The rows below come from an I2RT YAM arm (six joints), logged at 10 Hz.
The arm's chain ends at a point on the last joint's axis. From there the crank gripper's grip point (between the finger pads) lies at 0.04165 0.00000 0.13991 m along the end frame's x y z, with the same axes.
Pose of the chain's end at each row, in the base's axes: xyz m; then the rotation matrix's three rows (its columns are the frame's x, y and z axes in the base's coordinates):
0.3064, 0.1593, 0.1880; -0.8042, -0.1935, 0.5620; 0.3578, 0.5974, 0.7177; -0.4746, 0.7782, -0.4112
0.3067, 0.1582, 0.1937; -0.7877, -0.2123, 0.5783; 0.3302, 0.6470, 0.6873; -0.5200, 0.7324, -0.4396
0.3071, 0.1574, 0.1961; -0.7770, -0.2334, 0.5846; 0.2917, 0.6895, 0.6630; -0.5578, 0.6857, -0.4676
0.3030, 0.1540, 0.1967; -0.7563, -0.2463, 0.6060; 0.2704, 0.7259, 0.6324; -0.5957, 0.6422, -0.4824
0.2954, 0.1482, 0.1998; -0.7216, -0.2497, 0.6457; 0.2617, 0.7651, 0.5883; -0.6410, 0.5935, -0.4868
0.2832, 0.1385, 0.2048; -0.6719, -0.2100, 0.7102; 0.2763, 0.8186, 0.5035; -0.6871, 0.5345, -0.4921
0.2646, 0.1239, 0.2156; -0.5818, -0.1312, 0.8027; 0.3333, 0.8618, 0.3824; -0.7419, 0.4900, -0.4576
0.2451, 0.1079, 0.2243; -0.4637, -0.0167, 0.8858; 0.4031, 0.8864, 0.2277; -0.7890, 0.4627, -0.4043
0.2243, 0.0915, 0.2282; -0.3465, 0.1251, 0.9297; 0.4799, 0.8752, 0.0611; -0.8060, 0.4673, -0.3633
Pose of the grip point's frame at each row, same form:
0.3515, 0.2746, 0.1107; -0.8042, -0.1935, 0.5620; 0.3578, 0.5974, 0.7177; -0.4746, 0.7782, -0.4112
0.3548, 0.2681, 0.1105; -0.7877, -0.2123, 0.5783; 0.3302, 0.6470, 0.6873; -0.5200, 0.7324, -0.4396
0.3565, 0.2623, 0.1074; -0.7770, -0.2334, 0.5846; 0.2917, 0.6895, 0.6630; -0.5578, 0.6857, -0.4676
0.3563, 0.2537, 0.1044; -0.7563, -0.2463, 0.6060; 0.2704, 0.7259, 0.6324; -0.5957, 0.6422, -0.4824
0.3557, 0.2414, 0.1050; -0.7216, -0.2497, 0.6457; 0.2617, 0.7651, 0.5883; -0.6410, 0.5935, -0.4868
0.3546, 0.2205, 0.1073; -0.6719, -0.2100, 0.7102; 0.2763, 0.8186, 0.5035; -0.6871, 0.5345, -0.4921
0.3527, 0.1913, 0.1207; -0.5818, -0.1312, 0.8027; 0.3333, 0.8618, 0.3824; -0.7419, 0.4900, -0.4576
0.3497, 0.1565, 0.1349; -0.4637, -0.0167, 0.8858; 0.4031, 0.8864, 0.2277; -0.7890, 0.4627, -0.4043
0.3399, 0.1200, 0.1438; -0.3465, 0.1251, 0.9297; 0.4799, 0.8752, 0.0611; -0.8060, 0.4673, -0.3633

